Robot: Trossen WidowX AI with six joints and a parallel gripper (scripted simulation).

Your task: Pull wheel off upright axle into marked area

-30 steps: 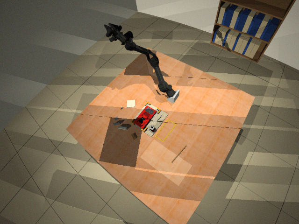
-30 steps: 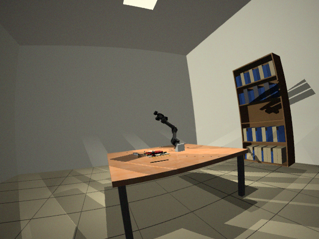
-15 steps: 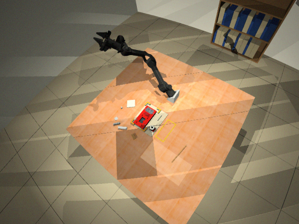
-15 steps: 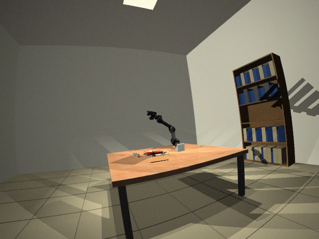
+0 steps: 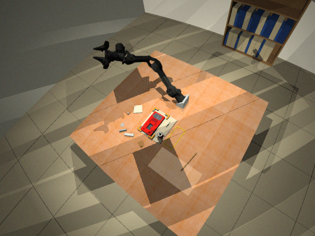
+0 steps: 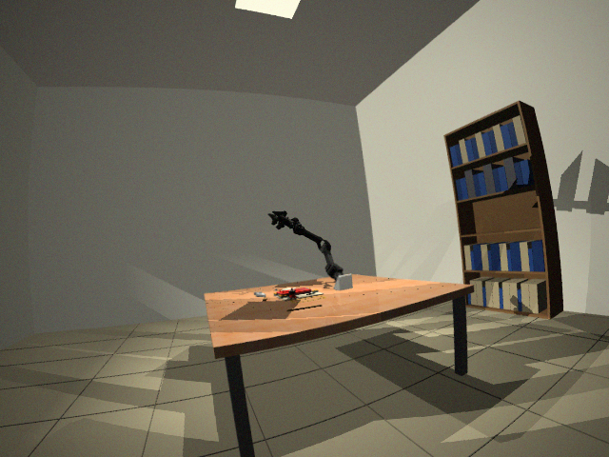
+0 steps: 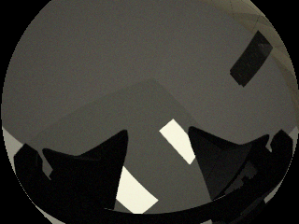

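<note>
The dark wheel lies 540 mm below my gripper tip, 520 mm to the left of it and 80 mm ahead of it. From my gripper tip the other things lie so: pale tile (580 mm below, 200 mm to the left, 20 mm behind).
</note>
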